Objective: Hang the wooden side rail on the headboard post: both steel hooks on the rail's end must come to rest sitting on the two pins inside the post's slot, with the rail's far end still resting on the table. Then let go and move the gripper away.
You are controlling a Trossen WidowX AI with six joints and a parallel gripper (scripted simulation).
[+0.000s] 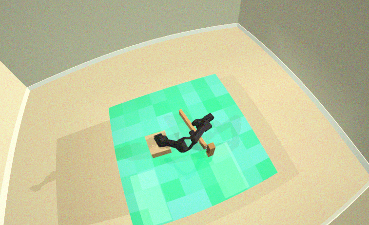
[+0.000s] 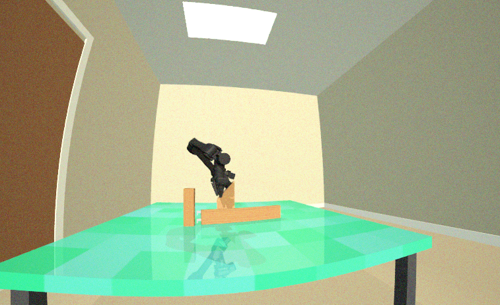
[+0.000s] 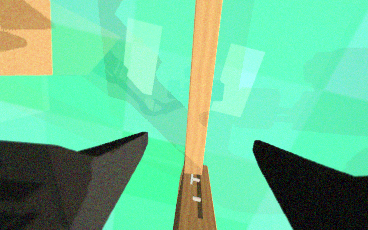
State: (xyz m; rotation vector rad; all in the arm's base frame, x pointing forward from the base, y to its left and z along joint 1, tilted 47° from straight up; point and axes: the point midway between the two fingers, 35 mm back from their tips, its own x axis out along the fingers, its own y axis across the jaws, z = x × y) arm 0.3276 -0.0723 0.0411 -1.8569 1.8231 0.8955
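My gripper tip is now 140 mm to the left of the headboard post, 40 mm above it and 30 mm short of it.
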